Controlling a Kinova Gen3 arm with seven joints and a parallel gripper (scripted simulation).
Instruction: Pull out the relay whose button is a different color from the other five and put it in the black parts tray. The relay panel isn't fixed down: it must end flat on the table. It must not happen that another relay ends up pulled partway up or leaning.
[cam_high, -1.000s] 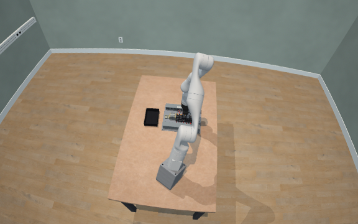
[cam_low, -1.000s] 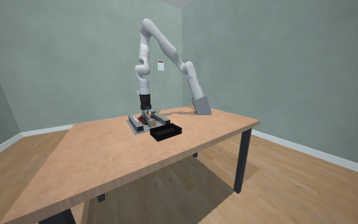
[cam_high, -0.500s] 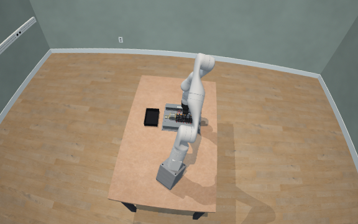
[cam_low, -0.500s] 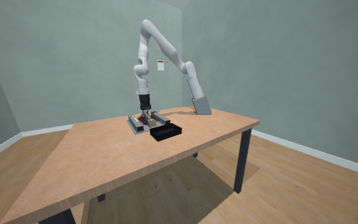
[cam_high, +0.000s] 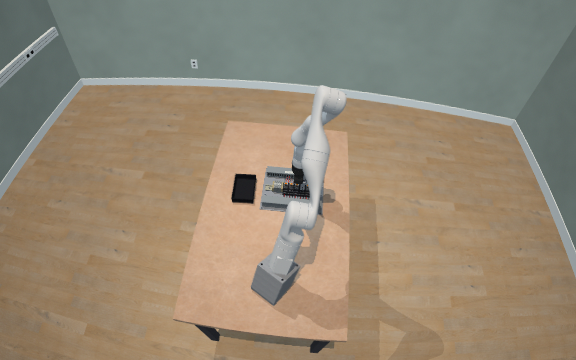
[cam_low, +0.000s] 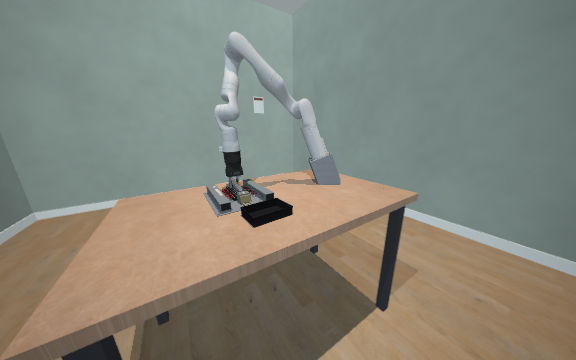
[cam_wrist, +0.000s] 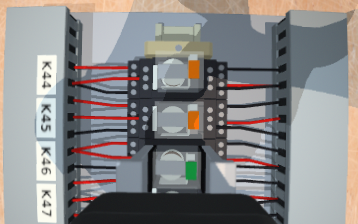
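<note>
Now: hand 50 mm to the right of the relay panel and 30 mm above it. Also, from my hand: black parts tray: 300 mm to the left, 40 mm below, 10 mm behind.
</note>
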